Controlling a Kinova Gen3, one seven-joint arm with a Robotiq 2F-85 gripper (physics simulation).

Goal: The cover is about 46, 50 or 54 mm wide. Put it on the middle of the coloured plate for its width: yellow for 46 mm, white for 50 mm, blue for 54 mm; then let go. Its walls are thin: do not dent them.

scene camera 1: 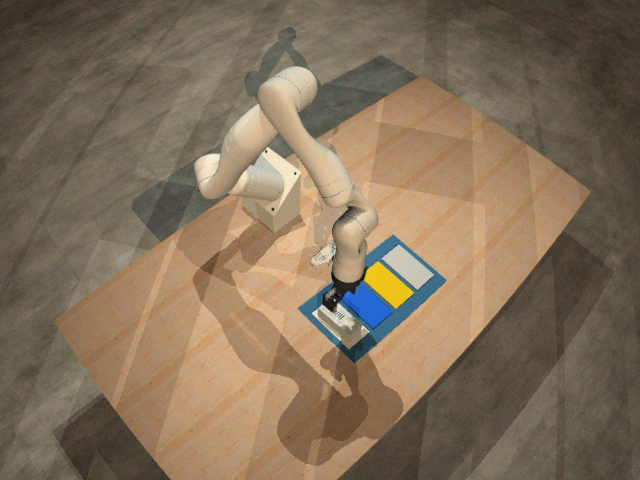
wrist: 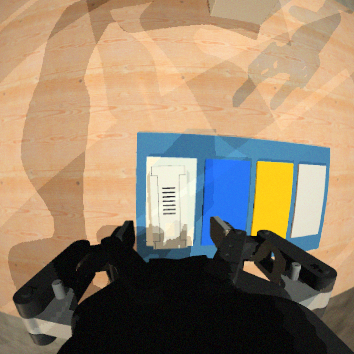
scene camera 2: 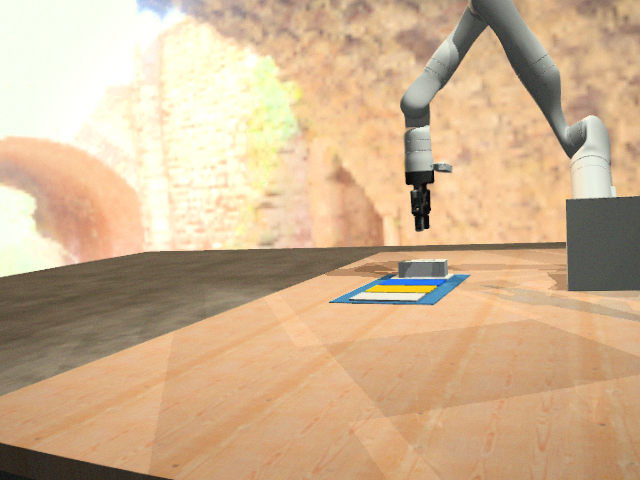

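Pixels of known places: gripper, fingertip midpoint: [scene camera 1: 342, 300] [wrist: 172, 228] [scene camera 2: 422, 230]; arm's base, link origin: [scene camera 1: 271, 185] [scene camera 2: 595, 225].
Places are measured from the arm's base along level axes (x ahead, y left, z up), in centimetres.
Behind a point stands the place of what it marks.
Observation:
The pale, slotted cover [scene camera 1: 341, 321] @(x 40.7, y -20.0, z -8.7 cm) [scene camera 2: 422, 269] @(x 39.5, y -16.5, z -10.7 cm) [wrist: 169, 181] @(x 35.7, y -18.2, z -8.7 cm) stands upright on the cream-white end plate [scene camera 2: 450, 275] @(x 32.5, y -18.3, z -12.7 cm) [wrist: 192, 200] @(x 39.9, y -14.9, z -12.7 cm), beside the blue plate [scene camera 1: 369, 310] @(x 44.0, y -10.4, z -12.7 cm) [scene camera 2: 413, 282] @(x 41.1, y -8.3, z -12.7 cm) [wrist: 226, 195] @(x 40.1, y -9.0, z -12.7 cm). From the wrist view I cannot tell exactly how well it is centred; no dent shows. The yellow plate [scene camera 1: 388, 285] @(x 43.8, y 0.1, z -12.7 cm) [scene camera 2: 403, 289] @(x 42.5, y 1.4, z -12.7 cm) [wrist: 272, 195] @(x 41.9, y 0.0, z -12.7 cm) comes after the blue one, then a light grey-white plate [scene camera 1: 407, 266] @(x 44.8, y 9.3, z -12.7 cm) [scene camera 2: 387, 296] @(x 45.0, y 10.0, z -12.7 cm) [wrist: 308, 200] @(x 44.8, y 9.0, z -12.7 cm) at the other end. My gripper [scene camera 1: 330, 304] @(x 39.2, y -18.8, z -0.8 cm) [scene camera 2: 421, 227] @(x 39.2, y -18.8, z -0.8 cm) [wrist: 172, 228] @(x 39.2, y -18.8, z -0.8 cm) is open and empty, above the cover with a clear gap.
The plates lie in a row on a darker blue mat [scene camera 1: 435, 280] @(x 54.4, y 10.7, z -13.1 cm) [scene camera 2: 457, 281] @(x 30.6, y -10.7, z -13.1 cm) [wrist: 141, 145] @(x 29.8, y -21.7, z -13.1 cm), on the wooden table [scene camera 1: 206, 403] @(x 26.5, y -60.6, z -13.3 cm) [scene camera 2: 310, 392] @(x 45.9, y 69.6, z -13.3 cm) [wrist: 115, 75] @(x 16.9, y -24.6, z -13.3 cm). The arm's base block [scene camera 1: 286, 206] @(x 6.2, y -0.5, z -4.6 cm) [scene camera 2: 602, 242] @(x -0.2, y 6.3, z -3.2 cm) stands on the table. Shadows of the arm fall across the table and mat.

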